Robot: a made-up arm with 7 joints.
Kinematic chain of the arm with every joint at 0, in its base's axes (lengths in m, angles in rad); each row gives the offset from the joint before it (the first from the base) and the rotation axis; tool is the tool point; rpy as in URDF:
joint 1: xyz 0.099 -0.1 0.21 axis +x
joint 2: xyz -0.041 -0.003 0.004 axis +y
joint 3: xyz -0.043 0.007 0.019 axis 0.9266 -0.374 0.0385
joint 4: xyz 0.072 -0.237 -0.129 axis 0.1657 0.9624 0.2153
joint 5: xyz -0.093 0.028 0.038 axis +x
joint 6: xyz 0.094 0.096 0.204 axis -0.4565 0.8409 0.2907
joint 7: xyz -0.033 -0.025 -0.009 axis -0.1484 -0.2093 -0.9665
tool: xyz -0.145 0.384 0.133 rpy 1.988 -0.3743 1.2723
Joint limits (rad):
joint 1: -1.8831..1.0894
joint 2: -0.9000..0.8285
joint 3: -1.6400..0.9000
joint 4: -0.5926..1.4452
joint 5: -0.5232..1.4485
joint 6: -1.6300..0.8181
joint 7: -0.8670..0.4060
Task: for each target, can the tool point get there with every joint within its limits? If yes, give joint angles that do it. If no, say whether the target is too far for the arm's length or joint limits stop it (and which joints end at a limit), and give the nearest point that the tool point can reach.
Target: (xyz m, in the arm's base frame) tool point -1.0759 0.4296 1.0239
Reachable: no: too far | nearest point -0.5394 0.1962 0.6652 | short by 0.686 m
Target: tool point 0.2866 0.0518 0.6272
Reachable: yes | joints -0.6646 0.1545 0.3985 0.8538 0.3549 -0.5282 -0.0746
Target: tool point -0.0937 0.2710 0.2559
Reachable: yes | joints -0.6944 0.5343 -0.3052 -0.1271 -0.0154 -0.3958 -0.3270
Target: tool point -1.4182 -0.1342 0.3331
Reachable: no: too far | nearest point -0.6718 -0.1572 0.4158 | short by 0.751 m
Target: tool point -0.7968 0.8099 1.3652
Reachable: no: too far | nearest point -0.3183 0.3609 0.7951 | short by 0.869 m
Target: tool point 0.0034 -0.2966 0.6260
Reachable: yes | joints 0.6922 -0.1533 0.0133 0.7060 -0.1814 0.3416 -0.5062
